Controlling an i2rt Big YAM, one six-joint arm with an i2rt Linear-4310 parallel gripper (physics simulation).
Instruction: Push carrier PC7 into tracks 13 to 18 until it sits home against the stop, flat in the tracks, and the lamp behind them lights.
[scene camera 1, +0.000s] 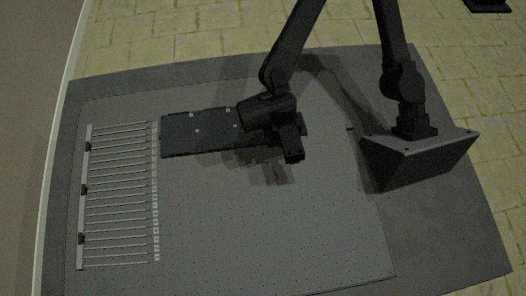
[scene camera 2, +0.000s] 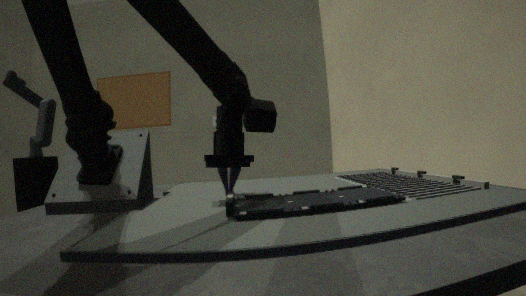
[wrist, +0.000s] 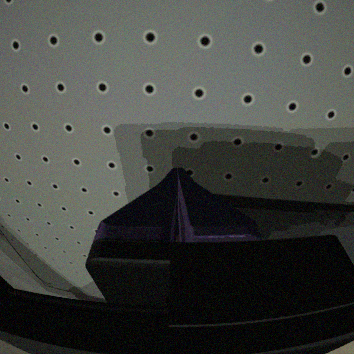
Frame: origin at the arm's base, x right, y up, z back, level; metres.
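Where they show: gripper, fingertip midpoint: (wrist: 177, 175); arm's base, origin of the base link: (scene camera 1: 414, 134) (scene camera 2: 101, 165).
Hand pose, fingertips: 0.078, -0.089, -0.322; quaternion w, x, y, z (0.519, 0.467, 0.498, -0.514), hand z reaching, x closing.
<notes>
Each offset is from my fingertips to the centre of the thing, as dx, dy, dz. "pt": to the spot under its first point. Level surfaces: height alone.
Carrier PC7 @[+0.086, +0.012, -0.162] (scene camera 1: 200, 136) (scene camera 2: 320, 201), a long dark plate, lies on the perforated board, its far end just short of the number strip beside the upper tracks. Numbers are unreadable here. The tracks @[pt -0.247, +0.000, -0.461] (scene camera 1: 115, 264) are thin parallel rails running to a pale stop bar @[pt +0.019, +0.012, -0.539] (scene camera 1: 85, 170). Three small dark blocks sit on the bar; no lit lamp shows. My gripper (scene camera 2: 229, 191) (wrist: 177, 175) is shut and empty, pointing down at the carrier's raised near end @[pt +0.135, +0.020, -0.004] (scene camera 2: 230, 206). Contact cannot be told. In scene camera 1 the arm hides that end and the fingertips.
The perforated board @[dy -0.003] (scene camera 1: 260, 235) (scene camera 2: 190, 247) lies on a grey table @[dy -0.016] (scene camera 1: 440, 225). A wedge-shaped base (scene camera 1: 425, 165) (scene camera 2: 100, 170) carries the arm at the side away from the tracks. Another dark arm on a block (scene camera 2: 35, 182) stands behind it. An orange panel (scene camera 2: 135, 100) is on the wall.
</notes>
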